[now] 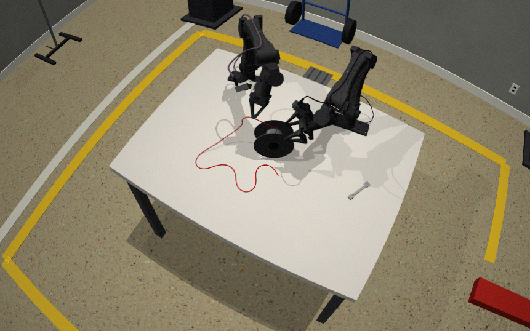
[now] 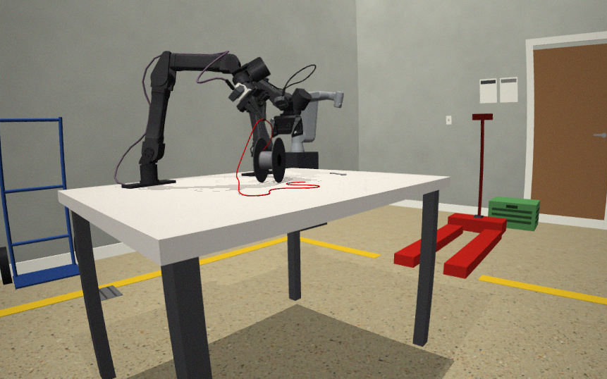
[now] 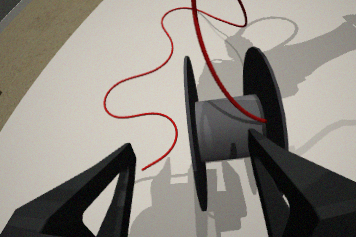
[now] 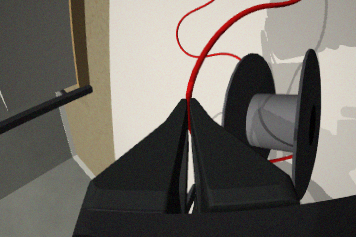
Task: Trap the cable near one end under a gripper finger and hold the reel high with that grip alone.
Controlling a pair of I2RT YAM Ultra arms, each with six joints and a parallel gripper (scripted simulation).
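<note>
The black reel lies 6 cm to the right of my left hand and 9 cm below it. From my left hand the other things lie so: small grey dumbbell-shaped part: 2 cm behind, 33 cm to the left, 16 cm below.
</note>
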